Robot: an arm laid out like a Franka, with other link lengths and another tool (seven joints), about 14 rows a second.
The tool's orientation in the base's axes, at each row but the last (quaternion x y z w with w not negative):
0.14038 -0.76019 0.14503 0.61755
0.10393 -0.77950 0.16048 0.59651
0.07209 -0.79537 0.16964 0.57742
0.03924 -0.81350 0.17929 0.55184
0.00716 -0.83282 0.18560 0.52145
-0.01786 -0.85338 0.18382 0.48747
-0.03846 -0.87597 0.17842 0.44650
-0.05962 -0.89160 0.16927 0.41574
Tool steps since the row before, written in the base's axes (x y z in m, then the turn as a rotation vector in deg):
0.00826 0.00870 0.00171 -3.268 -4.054 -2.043
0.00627 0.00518 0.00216 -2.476 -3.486 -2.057
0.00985 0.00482 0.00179 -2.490 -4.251 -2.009
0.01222 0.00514 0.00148 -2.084 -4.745 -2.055
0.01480 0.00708 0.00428 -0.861 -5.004 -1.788
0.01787 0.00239 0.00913 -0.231 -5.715 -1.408
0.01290 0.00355 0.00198 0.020 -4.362 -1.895
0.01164 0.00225 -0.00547 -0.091 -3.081 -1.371
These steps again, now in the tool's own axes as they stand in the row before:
-0.00026 0.00467 -0.01118 -1.216 -2.345 4.931
0.00056 0.00231 -0.00807 -1.424 -2.096 4.012
-0.00110 0.00110 -0.01100 -1.436 -2.814 4.281
-0.00270 0.00123 -0.01301 -1.702 -3.369 4.103
-0.00174 0.00226 -0.01671 -2.074 -3.942 3.022
-0.00133 -0.00345 -0.01987 -2.240 -4.825 2.531
-0.00539 0.00144 -0.01232 -2.457 -3.416 2.217
-0.01092 0.00363 -0.00617 -1.691 -2.398 1.665

